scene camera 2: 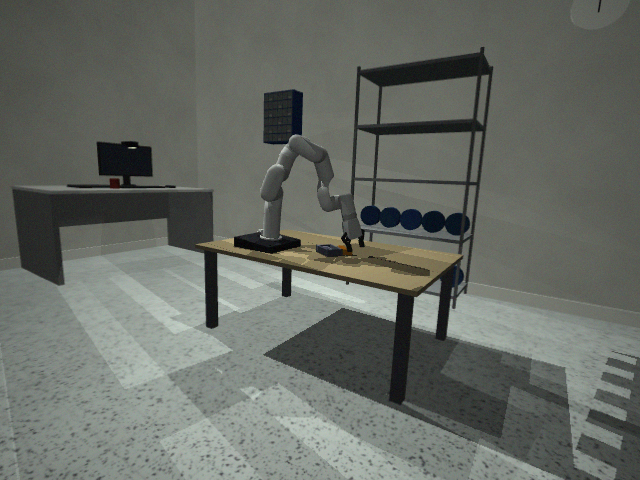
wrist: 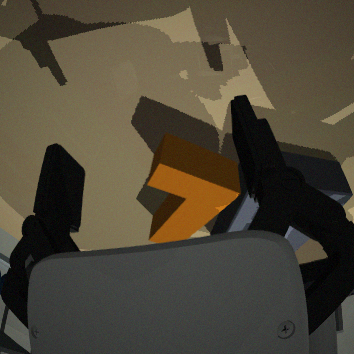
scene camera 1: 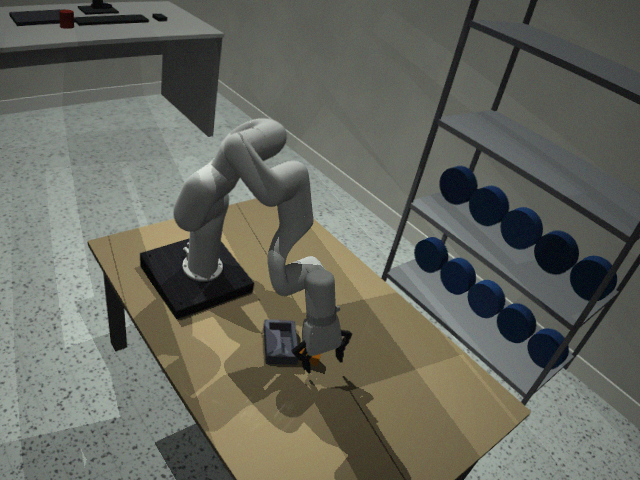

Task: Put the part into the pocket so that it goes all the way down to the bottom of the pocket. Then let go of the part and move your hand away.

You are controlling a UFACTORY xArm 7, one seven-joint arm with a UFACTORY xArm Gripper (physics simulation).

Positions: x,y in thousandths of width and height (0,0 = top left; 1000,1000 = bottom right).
Observation:
My gripper (scene camera 1: 505,759) is open and holds nothing. Also in view: an orange L-shaped part (wrist: 566,516). Further things: a pocket block (scene camera 1: 438,703).
My gripper also shows in the wrist view (wrist: 408,383). The pocket block shows as well in the wrist view (wrist: 914,493).

